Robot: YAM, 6 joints.
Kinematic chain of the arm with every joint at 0, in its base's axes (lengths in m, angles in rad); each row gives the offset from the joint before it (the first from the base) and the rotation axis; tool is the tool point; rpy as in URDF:
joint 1: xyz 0 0 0.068 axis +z
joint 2: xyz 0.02 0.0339 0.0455 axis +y
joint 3: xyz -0.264 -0.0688 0 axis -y
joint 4: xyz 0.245 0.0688 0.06 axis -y
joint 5: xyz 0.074 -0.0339 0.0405 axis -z
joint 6: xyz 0.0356 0 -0.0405 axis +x
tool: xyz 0 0 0 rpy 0 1.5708 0
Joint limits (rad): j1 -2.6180..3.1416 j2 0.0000..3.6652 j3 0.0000..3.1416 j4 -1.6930..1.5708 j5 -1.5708..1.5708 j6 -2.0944..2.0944
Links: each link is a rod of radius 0.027 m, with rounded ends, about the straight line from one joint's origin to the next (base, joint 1, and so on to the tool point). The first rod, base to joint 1, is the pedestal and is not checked.
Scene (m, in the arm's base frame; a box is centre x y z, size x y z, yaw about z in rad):
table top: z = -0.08
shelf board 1: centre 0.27 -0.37 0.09 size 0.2 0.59 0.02 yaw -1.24
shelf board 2: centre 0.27 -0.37 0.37 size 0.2 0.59 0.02 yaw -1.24
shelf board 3: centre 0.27 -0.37 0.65 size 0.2 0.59 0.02 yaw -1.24
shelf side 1: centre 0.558 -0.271 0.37 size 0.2 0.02 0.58 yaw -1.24
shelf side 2: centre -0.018 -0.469 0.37 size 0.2 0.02 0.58 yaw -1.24
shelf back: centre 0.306 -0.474 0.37 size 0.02 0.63 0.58 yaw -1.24
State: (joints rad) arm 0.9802 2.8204 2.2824 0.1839 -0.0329 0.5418
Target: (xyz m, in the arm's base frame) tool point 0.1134 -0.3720 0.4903
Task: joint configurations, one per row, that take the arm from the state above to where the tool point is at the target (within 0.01 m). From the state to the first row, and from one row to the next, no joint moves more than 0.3 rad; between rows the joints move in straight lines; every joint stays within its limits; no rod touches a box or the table.
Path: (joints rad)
1: 0.7067 2.5959 2.2550 0.0606 -0.0309 0.5233
2: 0.4331 2.3715 2.2276 -0.0626 -0.0289 0.5048
3: 0.1596 2.1470 2.2002 -0.1859 -0.0269 0.4863
4: -0.1139 1.9225 2.1728 -0.3091 -0.0248 0.4678
5: -0.3874 1.6980 2.1454 -0.4324 -0.0228 0.4493
6: -0.6769 1.6958 2.0595 -0.3291 0.0552 0.4801
7: -0.9663 1.6936 1.9737 -0.2258 0.1332 0.5110
8: -1.2557 1.6913 1.8878 -0.1226 0.2111 0.5418

